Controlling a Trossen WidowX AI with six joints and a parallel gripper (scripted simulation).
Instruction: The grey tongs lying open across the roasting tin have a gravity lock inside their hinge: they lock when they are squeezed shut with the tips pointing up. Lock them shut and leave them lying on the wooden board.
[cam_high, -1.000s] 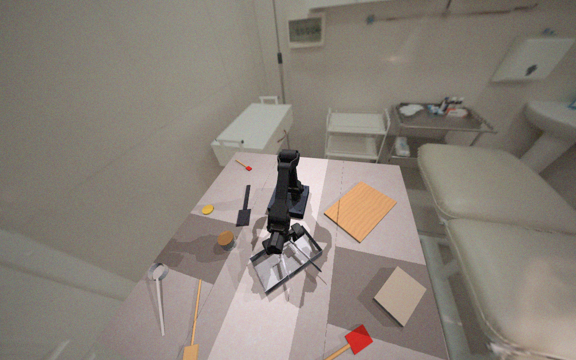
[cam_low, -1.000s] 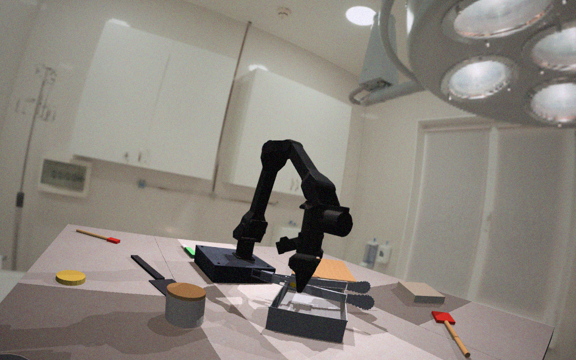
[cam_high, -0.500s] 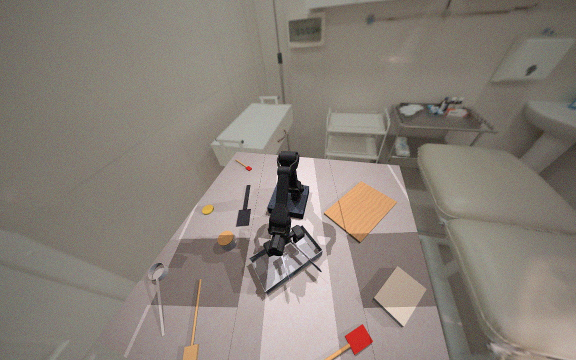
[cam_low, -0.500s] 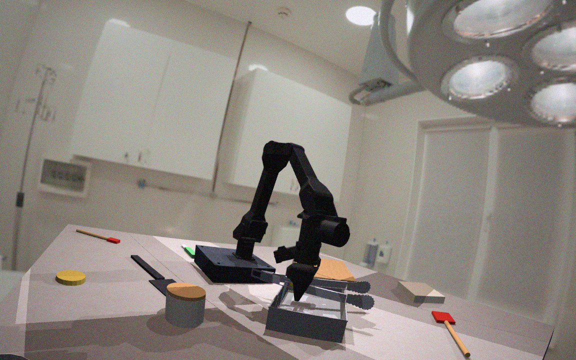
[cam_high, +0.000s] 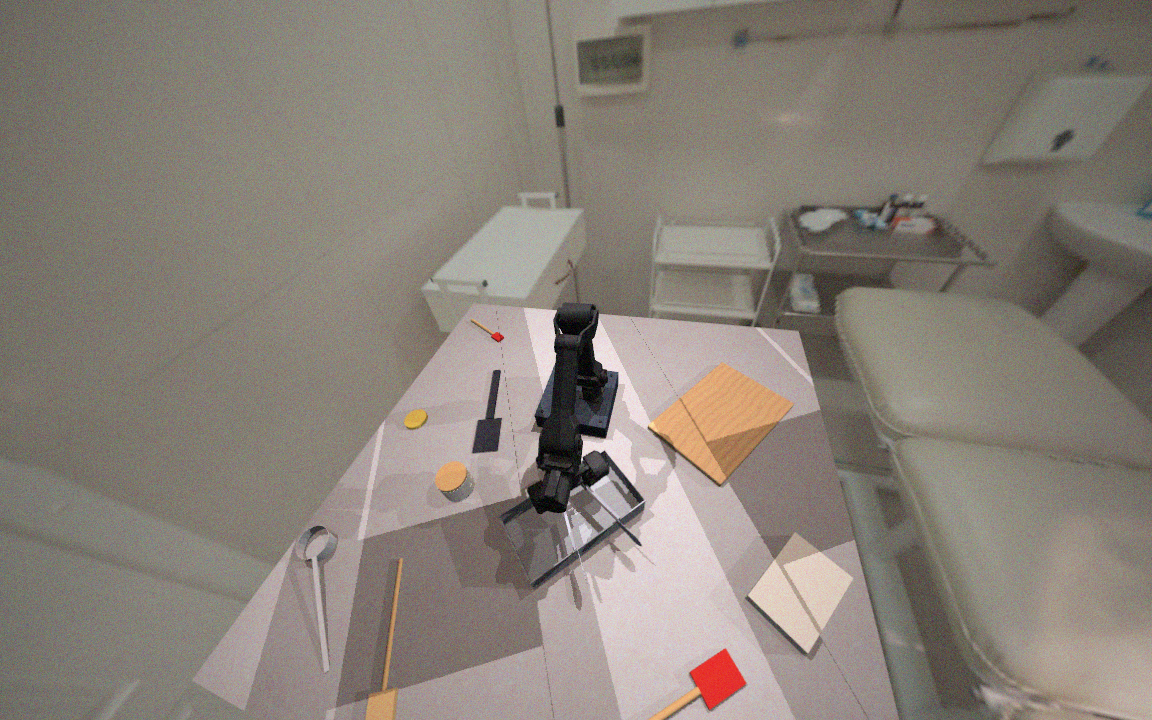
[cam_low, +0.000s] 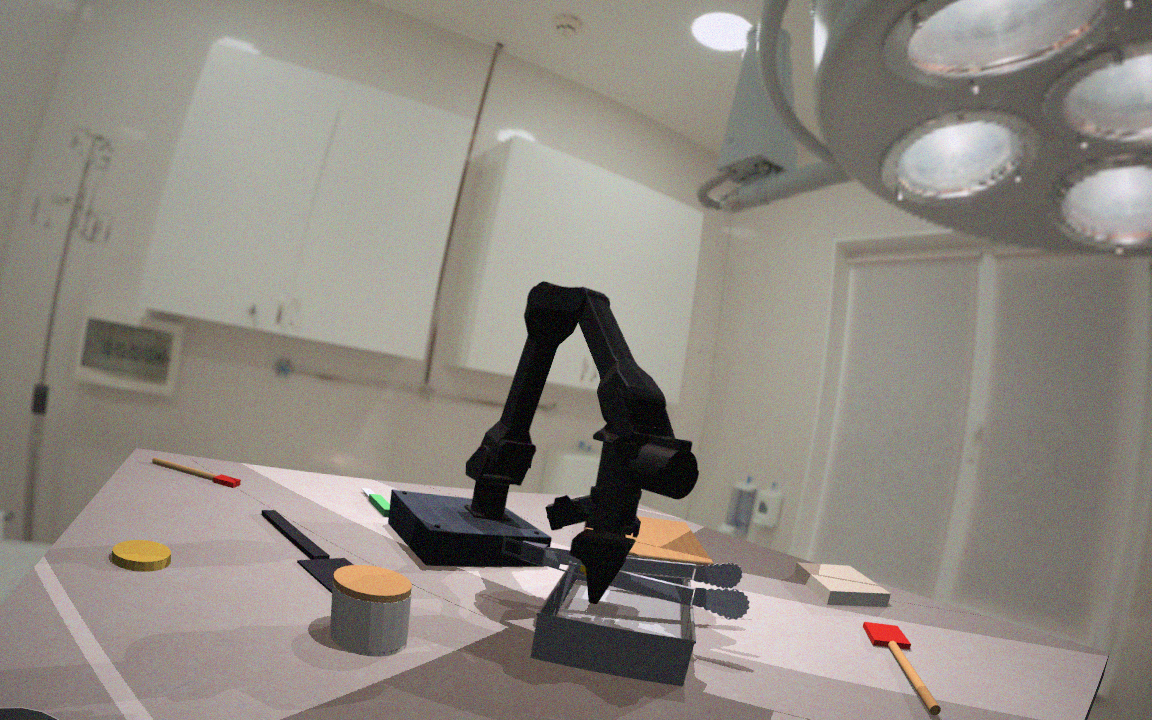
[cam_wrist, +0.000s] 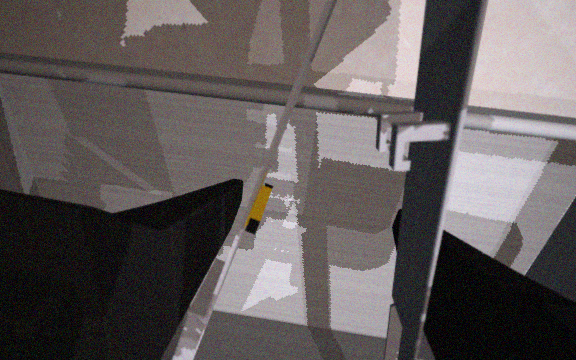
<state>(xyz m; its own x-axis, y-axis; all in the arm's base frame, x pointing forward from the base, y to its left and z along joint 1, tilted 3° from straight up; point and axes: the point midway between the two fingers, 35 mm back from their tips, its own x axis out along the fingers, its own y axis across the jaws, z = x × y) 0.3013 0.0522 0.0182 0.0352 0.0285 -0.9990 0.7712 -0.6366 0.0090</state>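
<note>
Right now the roasting tin is 4 cm ahead of my gripper tip and 2 cm to the left of it. From my gripper tip the other things lie so: red-headed spatula 32 cm to the left, 27 cm ahead, 2 cm below; then black spatula 35 cm to the right, 17 cm behind, 3 cm below; then wooden board 36 cm behind, 32 cm to the left, 2 cm below.
</note>
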